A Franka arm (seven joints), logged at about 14 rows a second.
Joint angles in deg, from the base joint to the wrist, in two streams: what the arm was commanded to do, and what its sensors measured. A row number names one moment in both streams.
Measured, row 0:
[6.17, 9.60, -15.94, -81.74, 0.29, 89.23, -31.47]
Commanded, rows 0 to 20:
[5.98, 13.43, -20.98, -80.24, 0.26, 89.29, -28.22]
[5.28, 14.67, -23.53, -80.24, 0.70, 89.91, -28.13]
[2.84, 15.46, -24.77, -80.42, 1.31, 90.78, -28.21]
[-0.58, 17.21, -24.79, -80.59, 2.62, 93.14, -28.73]
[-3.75, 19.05, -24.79, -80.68, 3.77, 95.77, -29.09]
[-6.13, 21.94, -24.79, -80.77, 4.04, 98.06, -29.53]
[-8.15, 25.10, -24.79, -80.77, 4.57, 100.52, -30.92]
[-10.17, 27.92, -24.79, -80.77, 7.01, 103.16, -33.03]
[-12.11, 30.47, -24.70, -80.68, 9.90, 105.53, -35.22]
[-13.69, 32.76, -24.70, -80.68, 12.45, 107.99, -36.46]
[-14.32, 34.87, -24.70, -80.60, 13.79, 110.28, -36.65]
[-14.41, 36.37, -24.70, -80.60, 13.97, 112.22, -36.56]
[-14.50, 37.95, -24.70, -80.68, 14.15, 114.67, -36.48]
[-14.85, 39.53, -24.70, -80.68, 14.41, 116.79, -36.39]
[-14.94, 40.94, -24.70, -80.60, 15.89, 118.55, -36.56]
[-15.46, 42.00, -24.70, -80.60, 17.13, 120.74, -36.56]
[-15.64, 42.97, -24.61, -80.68, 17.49, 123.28, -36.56]
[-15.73, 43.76, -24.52, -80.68, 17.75, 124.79, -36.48]
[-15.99, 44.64, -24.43, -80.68, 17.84, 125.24, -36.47]
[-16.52, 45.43, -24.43, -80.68, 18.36, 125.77, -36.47]
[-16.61, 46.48, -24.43, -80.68, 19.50, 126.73, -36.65]
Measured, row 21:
[-15.33, 44.42, -24.84, -82.30, 17.30, 125.55, -36.07]
